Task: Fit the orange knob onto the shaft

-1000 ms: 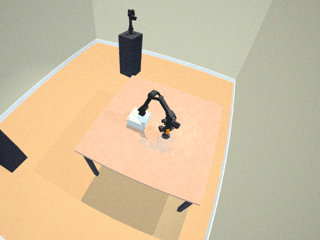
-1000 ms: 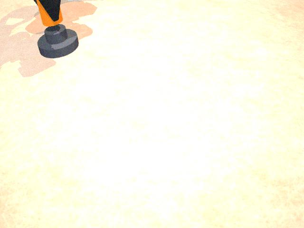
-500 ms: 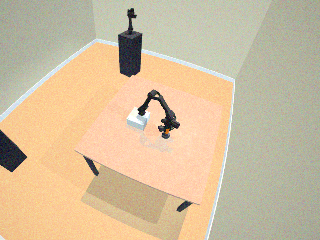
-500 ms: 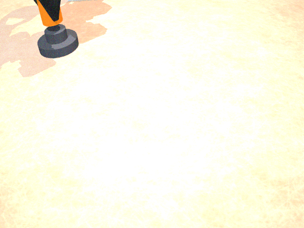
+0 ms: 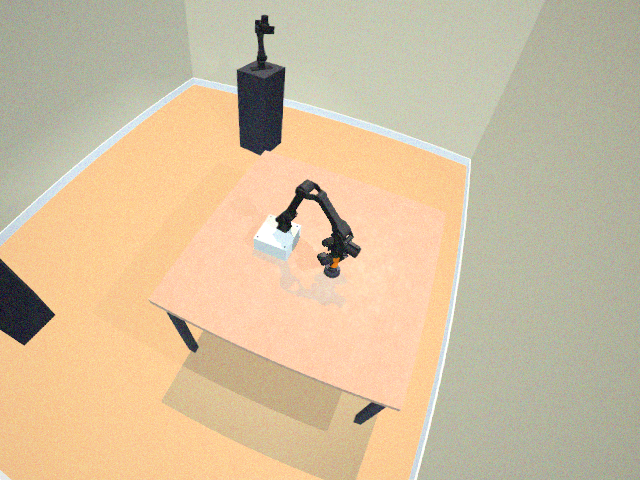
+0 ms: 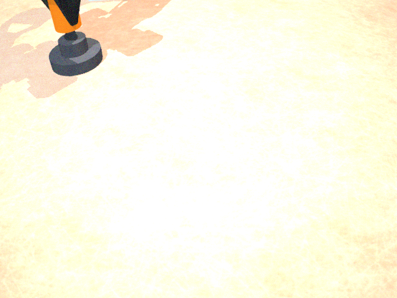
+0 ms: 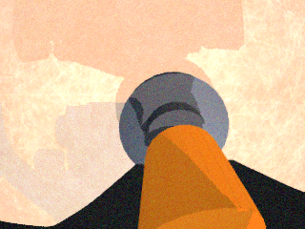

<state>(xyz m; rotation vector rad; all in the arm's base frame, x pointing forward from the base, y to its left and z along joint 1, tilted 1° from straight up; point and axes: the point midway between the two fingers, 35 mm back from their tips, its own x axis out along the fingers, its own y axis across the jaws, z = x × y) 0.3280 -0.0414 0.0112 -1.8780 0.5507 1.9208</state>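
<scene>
My gripper tip is 2 cm below the orange knob. Round my gripper tip: round pedestal (4 cm below).
</scene>
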